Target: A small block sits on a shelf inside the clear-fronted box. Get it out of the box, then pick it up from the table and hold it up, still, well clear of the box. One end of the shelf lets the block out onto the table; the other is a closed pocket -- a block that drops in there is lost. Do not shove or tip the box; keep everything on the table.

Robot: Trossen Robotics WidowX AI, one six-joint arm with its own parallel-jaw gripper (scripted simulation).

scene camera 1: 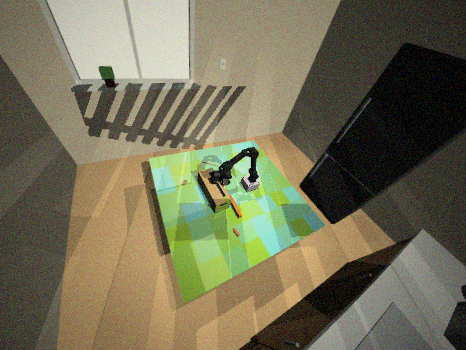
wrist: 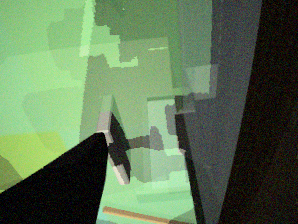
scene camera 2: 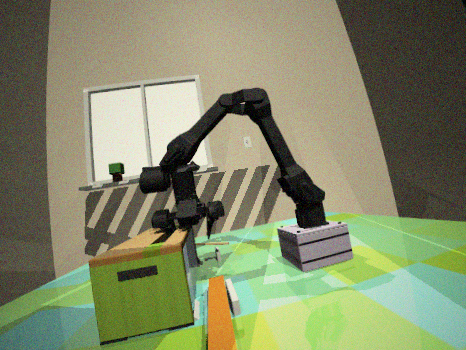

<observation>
In view: the gripper [scene camera 2: 193, 241] and a box [scene camera 2: 146, 284].
The box shows as well in scene camera 1 [scene camera 1: 218, 197] and in the wrist view [wrist: 231, 132].
</observation>
